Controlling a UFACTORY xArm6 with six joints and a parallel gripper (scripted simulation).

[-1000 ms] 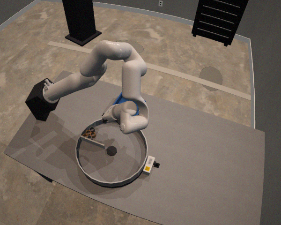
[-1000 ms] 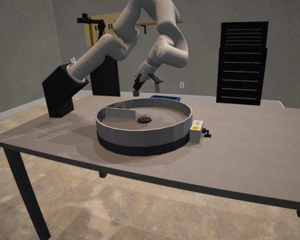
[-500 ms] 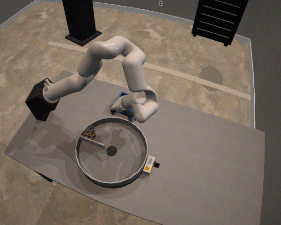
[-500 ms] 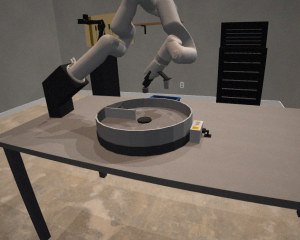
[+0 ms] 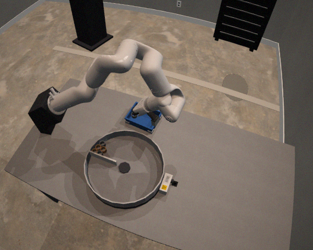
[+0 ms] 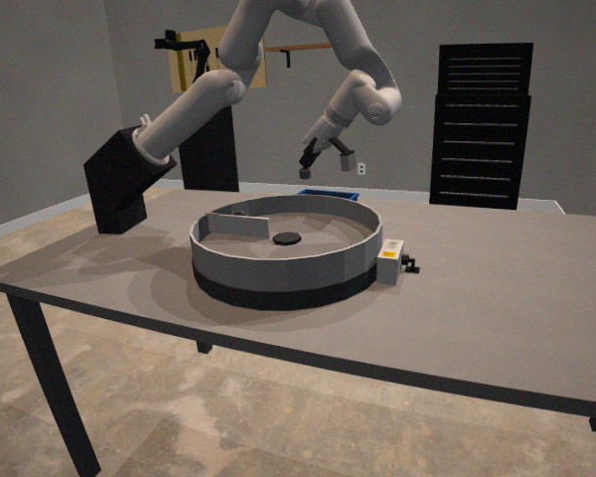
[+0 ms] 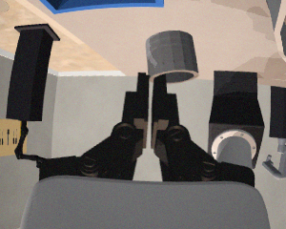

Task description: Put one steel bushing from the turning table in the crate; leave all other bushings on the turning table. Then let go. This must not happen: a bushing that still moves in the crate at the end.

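Right now my hand is 15 cm above the blue crate and 7 cm to the right of it. The rest, counted from my hand: round turning table (27 cm to the right, 13 cm below, 13 cm ahead).
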